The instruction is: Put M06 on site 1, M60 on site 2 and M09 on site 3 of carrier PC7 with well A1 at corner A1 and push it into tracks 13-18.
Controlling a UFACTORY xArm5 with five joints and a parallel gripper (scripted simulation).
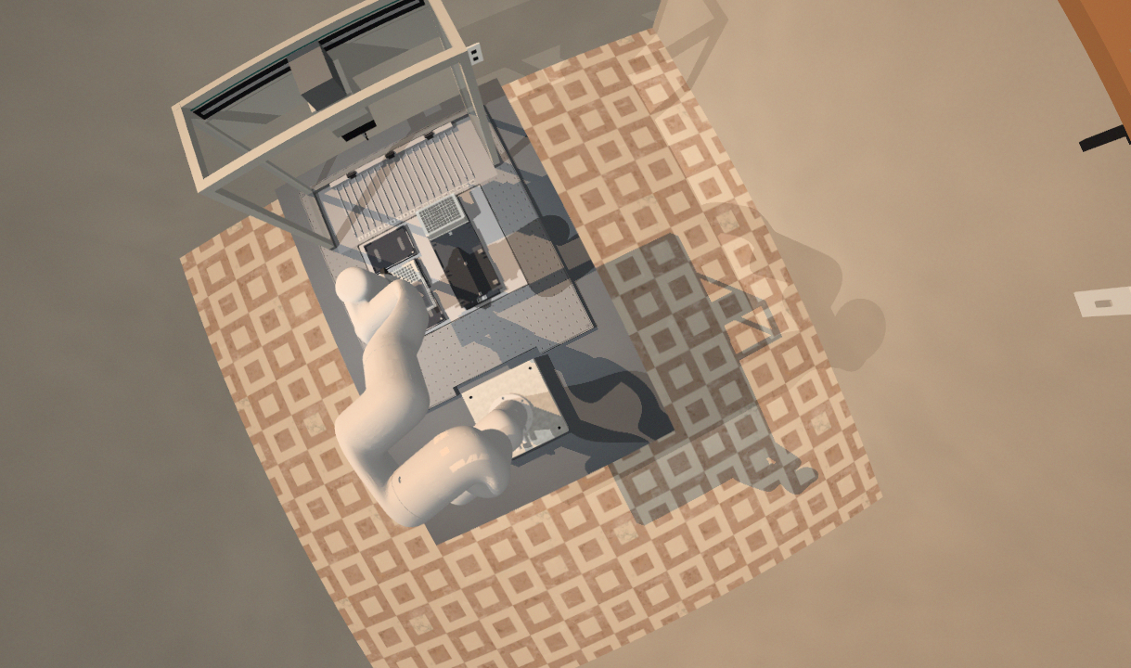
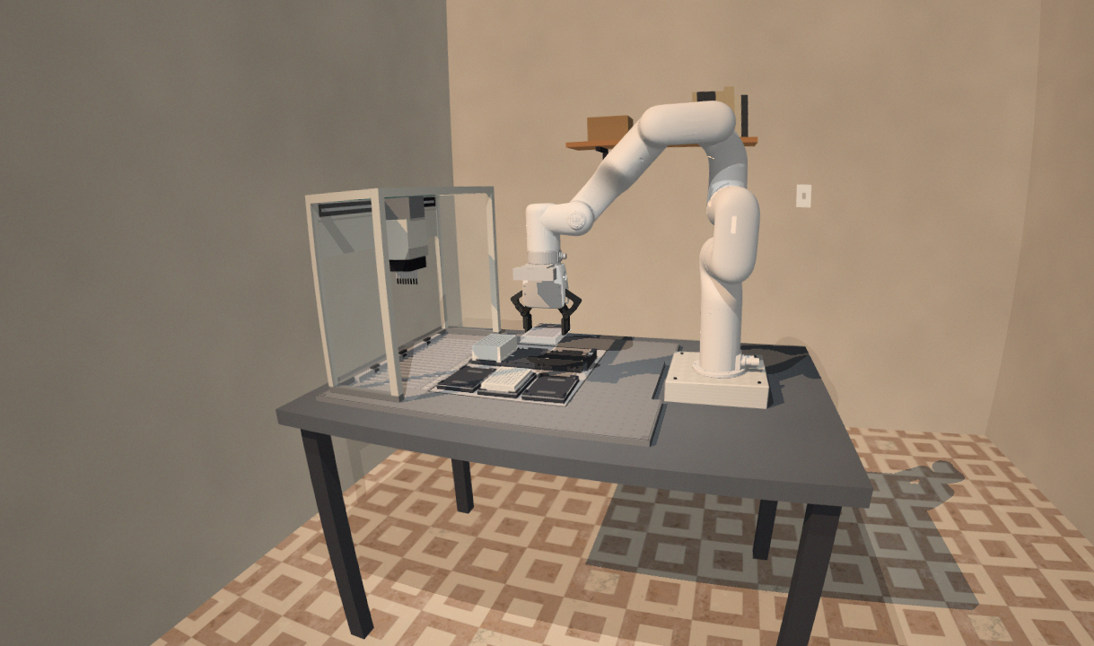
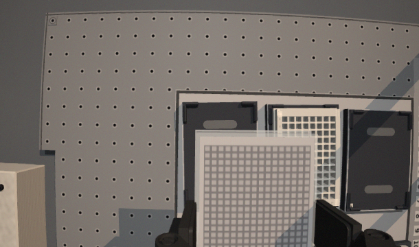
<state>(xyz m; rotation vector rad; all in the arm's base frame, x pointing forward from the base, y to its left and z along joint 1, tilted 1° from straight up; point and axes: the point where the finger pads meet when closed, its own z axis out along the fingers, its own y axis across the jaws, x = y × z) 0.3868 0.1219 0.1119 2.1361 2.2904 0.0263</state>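
My hand is 160 mm to the left of the plate carrier PC7, 130 mm above it and 110 mm short of it. The rest, counted from my hand: white plate: 120 mm below, 90 mm ahead, 30 mm to the left; plate nest S3: 200 mm ahead, 140 mm below, 30 mm to the left; plate nest S1: 140 mm below, 30 mm to the left, 20 mm behind.
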